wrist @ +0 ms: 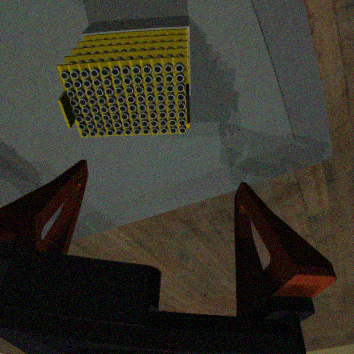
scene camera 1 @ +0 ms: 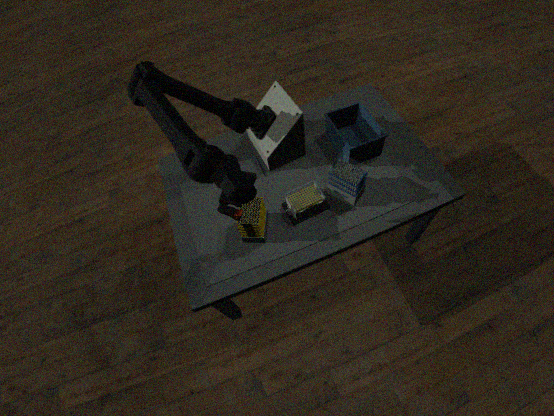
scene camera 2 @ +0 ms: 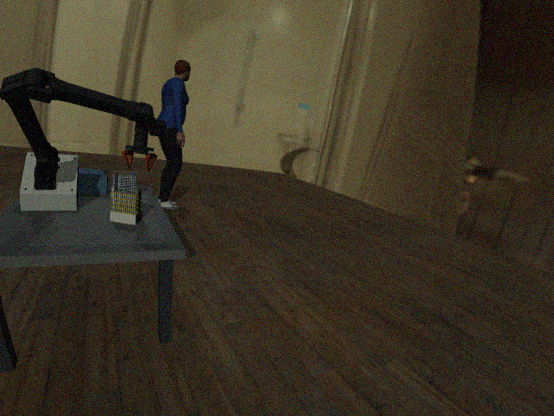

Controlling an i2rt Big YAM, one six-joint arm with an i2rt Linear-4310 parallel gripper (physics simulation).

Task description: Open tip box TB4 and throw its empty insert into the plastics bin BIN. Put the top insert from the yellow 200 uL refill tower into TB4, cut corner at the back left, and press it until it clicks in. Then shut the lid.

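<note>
The yellow refill tower (scene camera 1: 252,220) (scene camera 2: 125,201) (wrist: 125,102) stands upright on the table, its stacked inserts on a white base. A low tip box (scene camera 1: 305,198) with a pale yellow insert sits beside it, apparently TB4; its label is unreadable and its lid's state is unclear. The blue bin (scene camera 1: 370,149) (scene camera 2: 94,182), apparently BIN, stands at the back right of scene camera 1. My gripper (scene camera 1: 231,209) (scene camera 2: 139,170) (wrist: 163,177) is open and empty, pointing down above the tower's level. The tower lies ahead of the fingertips in the wrist view. The cut corner is not clear.
A blue-and-white tip tower (scene camera 1: 347,181) (scene camera 2: 125,181) stands between the tip box and the bin. The arm's white pedestal (scene camera 1: 287,125) (scene camera 2: 50,201) stands behind them. The grey table (scene camera 1: 210,270) (scene camera 2: 60,240) has its edge near the yellow tower. A person (scene camera 2: 174,107) stands beyond it.
</note>
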